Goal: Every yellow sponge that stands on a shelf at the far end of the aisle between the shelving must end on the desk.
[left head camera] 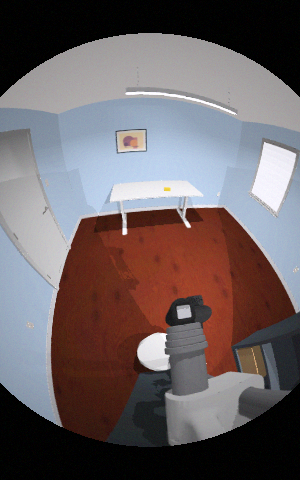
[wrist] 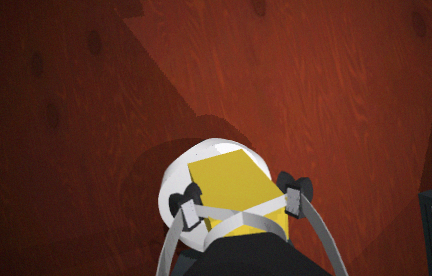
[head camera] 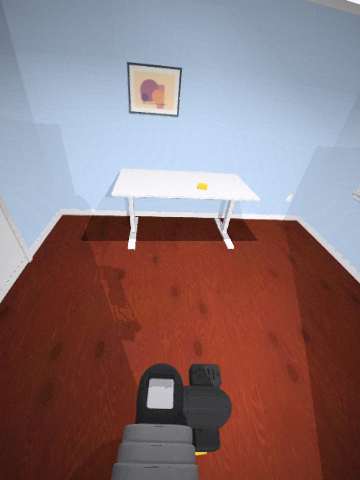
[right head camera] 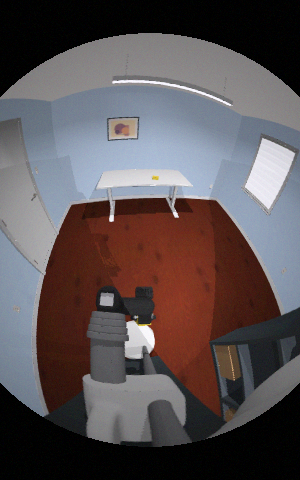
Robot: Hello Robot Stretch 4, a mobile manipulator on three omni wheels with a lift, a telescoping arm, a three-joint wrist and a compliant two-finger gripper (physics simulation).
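Seen in the pictures: gripper, fingertip midpoint: (wrist: 239,192); robot's base, link origin: (left head camera: 157,350) (right head camera: 134,338).
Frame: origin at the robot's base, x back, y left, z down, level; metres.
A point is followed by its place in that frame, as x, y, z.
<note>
A yellow sponge (wrist: 235,180) {-0.181, -0.085, -0.832} is between the two fingertips of my gripper (wrist: 239,192) {-0.166, -0.087, -0.817}, which is shut on it. Slivers of this sponge also show below the dark wrist in the head camera view (head camera: 201,453) {-0.127, -0.110, -0.851} and the right head camera view (right head camera: 144,324) {-0.127, -0.093, -0.856}. Another yellow sponge (head camera: 202,186) {-2.092, -0.304, -0.727} (left head camera: 167,189) {-2.090, -0.315, -0.715} (right head camera: 155,178) {-2.087, -0.312, -0.709} lies on the white desk (head camera: 155,186) {-2.072, 0.197, -0.692} (left head camera: 137,191) {-2.080, 0.177, -0.692} (right head camera: 122,179) {-2.065, 0.218, -0.692}, right of its middle. The desk stands at the far wall, well beyond my gripper. The fingertips are hidden in the head camera view.
Dark shelving (left head camera: 275,334) {0.147, -0.907, -0.661} (right head camera: 250,332) {0.135, -1.025, -0.528} stands close on the right, with cardboard boxes in it. A dark shelf top (left head camera: 127,420) is below at the near left. My white round base (left head camera: 152,352) {0.002, 0.059, -0.187} (wrist: 172,182) {-0.082, 0.140, -0.186} shows under the gripper. A door (left head camera: 30,210) {-1.168, 1.456, -1.043} is in the left wall.
</note>
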